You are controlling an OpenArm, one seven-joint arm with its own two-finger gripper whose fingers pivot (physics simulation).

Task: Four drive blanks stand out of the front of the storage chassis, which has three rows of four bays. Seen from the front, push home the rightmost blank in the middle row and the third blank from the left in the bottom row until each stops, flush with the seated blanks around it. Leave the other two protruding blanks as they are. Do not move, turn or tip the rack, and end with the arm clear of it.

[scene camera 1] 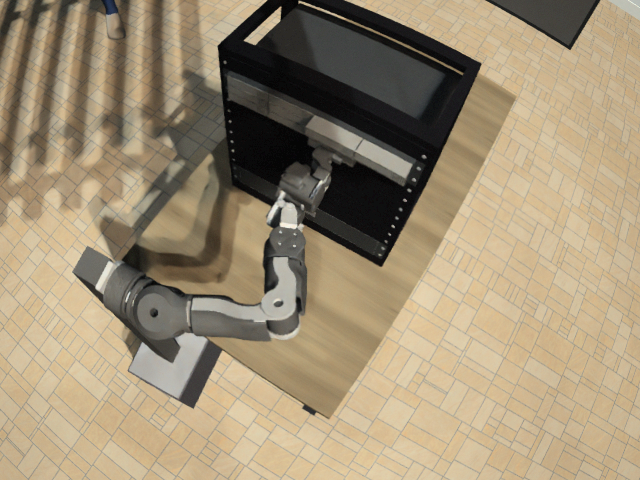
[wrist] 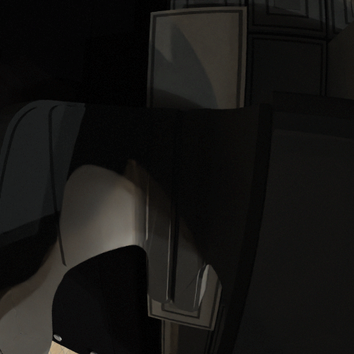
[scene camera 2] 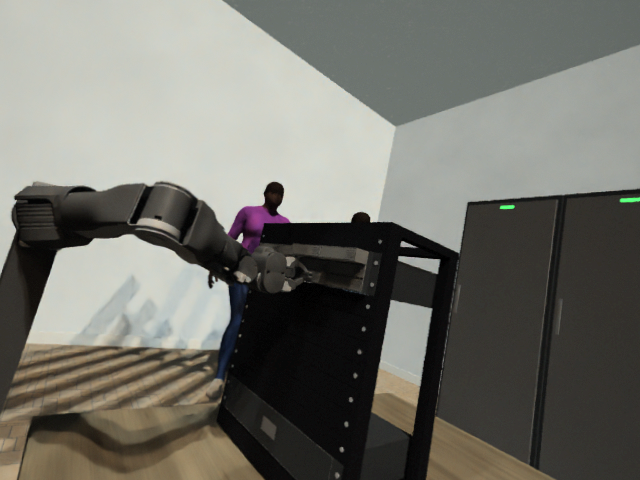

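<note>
My gripper (scene camera 1: pixel 337 158) (scene camera 2: pixel 309 276) (wrist: pixel 189 210) is shut and empty. Its fingertips are at the front of the third blank from the left in the bottom row (scene camera 1: pixel 347 160) (wrist: pixel 197 60) and appear to touch it near one end. That blank stands out from its neighbours; the gripper body hides its middle in the wrist view. The rightmost middle-row blank is mostly hidden or in shadow, and shows no clear step outward in the scene camera 2 view. Two adjoining top-row blanks, the third (scene camera 1: pixel 336 134) and the rightmost (scene camera 1: pixel 385 160), stand out above. The rack (scene camera 1: pixel 330 62) (scene camera 2: pixel 382 330) stands upright.
The protruding top-row blanks overhang close above the fingers. The rack's perforated right post (scene camera 1: pixel 408 201) (scene camera 2: pixel 356 361) is beside the chassis. The arm reaches in from the front left over the wooden surface (scene camera 1: pixel 341 330). Dark cabinets (scene camera 2: pixel 501 310) and a person in purple (scene camera 2: pixel 255 224) are behind.
</note>
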